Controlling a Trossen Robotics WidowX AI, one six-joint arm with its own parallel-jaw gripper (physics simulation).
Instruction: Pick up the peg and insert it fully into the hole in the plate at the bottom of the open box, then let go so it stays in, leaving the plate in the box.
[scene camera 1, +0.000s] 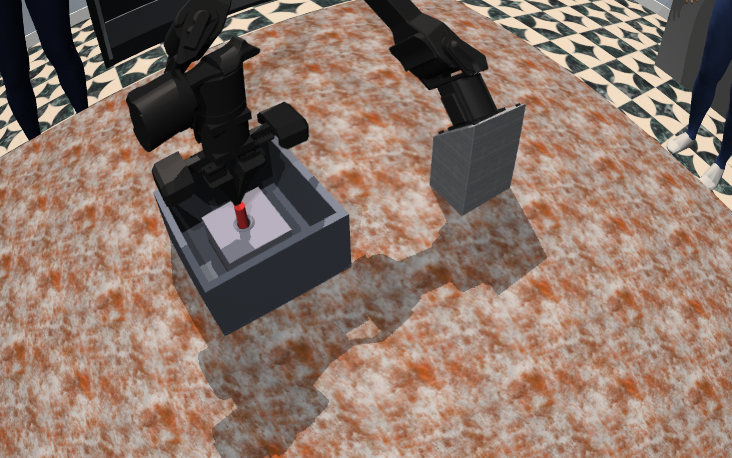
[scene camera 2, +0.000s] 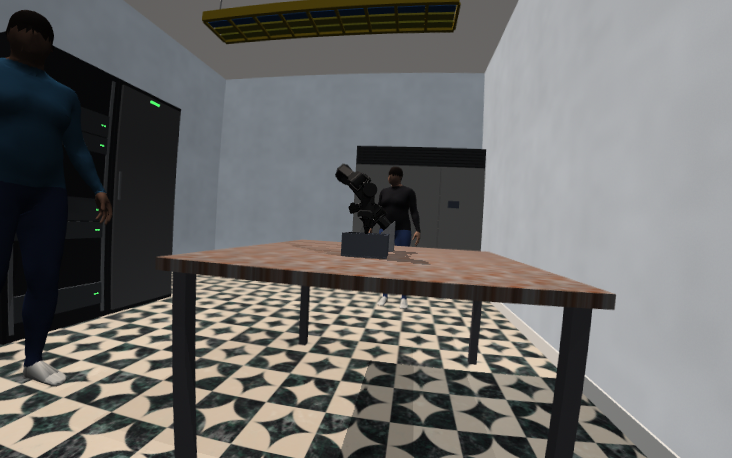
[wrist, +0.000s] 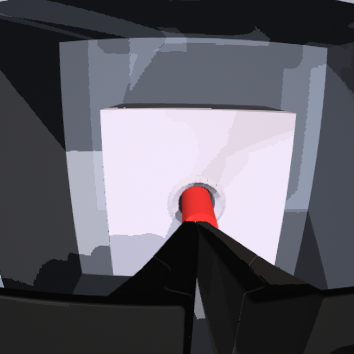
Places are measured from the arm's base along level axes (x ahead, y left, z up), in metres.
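Pixels of known places: gripper, fingertip midpoint: (scene camera 1: 236, 203) (wrist: 193, 231); arm's base at its link origin: (scene camera 1: 477, 120) (scene camera 2: 387, 227).
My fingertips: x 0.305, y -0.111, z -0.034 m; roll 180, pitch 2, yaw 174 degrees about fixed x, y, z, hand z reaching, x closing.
Note:
For each thing: its top centre in the pictures, then the offset to it from my fingertips. Level surfaces: height alone.
- red peg at its top centre: (wrist: 199, 229) (scene camera 1: 239, 206) dx -0.002, dy +0.002, dz -0.005 m
- pale plate at its top centre: (wrist: 196, 205) (scene camera 1: 243, 221) dx -0.003, dy +0.004, dz -0.032 m
- open dark grey box at its top centre: (wrist: 202, 247) (scene camera 1: 238, 201) (scene camera 2: 367, 233) dx -0.003, dy +0.004, dz +0.005 m
- mottled table at its surface level: dz -0.093 m
The red peg (scene camera 1: 241, 216) (wrist: 197, 204) stands nearly upright in the hole of the pale plate, with its upper part sticking out above the surface. The pale plate (scene camera 1: 270, 219) (wrist: 145, 155) lies at the bottom of the open dark grey box (scene camera 1: 291, 275) (scene camera 2: 364, 245). My gripper (scene camera 1: 238, 201) (wrist: 193, 231) is shut with its fingertips together and nothing between them. The tips are right at the peg's top end and cover part of it in the wrist view; whether they touch it I cannot tell.
The box walls surround the gripper's fingers and the plate. A grey angular block (scene camera 1: 475, 162) stands at the end of another dark arm section, to the right of the box in scene camera 1. The mottled table (scene camera 1: 539, 351) (scene camera 2: 475, 270) bears the box. Two people stand beyond the table.

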